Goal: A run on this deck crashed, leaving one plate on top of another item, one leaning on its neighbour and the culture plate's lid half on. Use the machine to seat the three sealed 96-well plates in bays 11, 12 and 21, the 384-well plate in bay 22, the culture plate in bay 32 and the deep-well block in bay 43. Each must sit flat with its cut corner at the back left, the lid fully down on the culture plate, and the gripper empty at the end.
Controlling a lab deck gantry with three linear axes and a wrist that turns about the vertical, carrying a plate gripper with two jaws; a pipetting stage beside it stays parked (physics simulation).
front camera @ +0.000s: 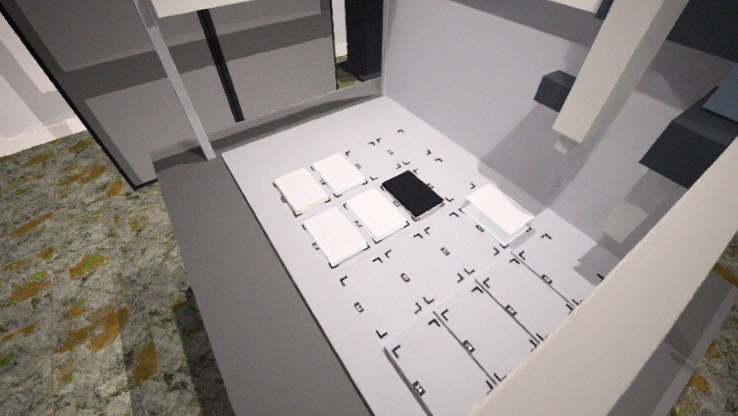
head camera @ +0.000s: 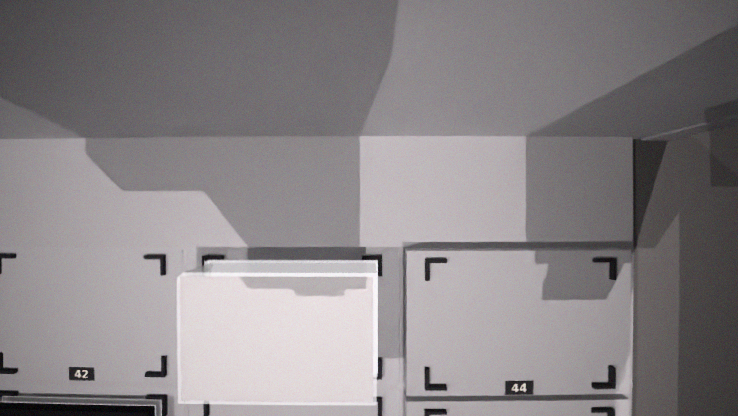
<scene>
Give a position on a rear wall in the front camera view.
473, 78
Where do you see a black lid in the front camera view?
417, 197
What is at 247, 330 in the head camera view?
A deep-well block.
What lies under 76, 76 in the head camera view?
A rear wall.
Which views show my gripper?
The front camera view only.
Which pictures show the cream plate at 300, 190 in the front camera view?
The front camera view only.
</scene>
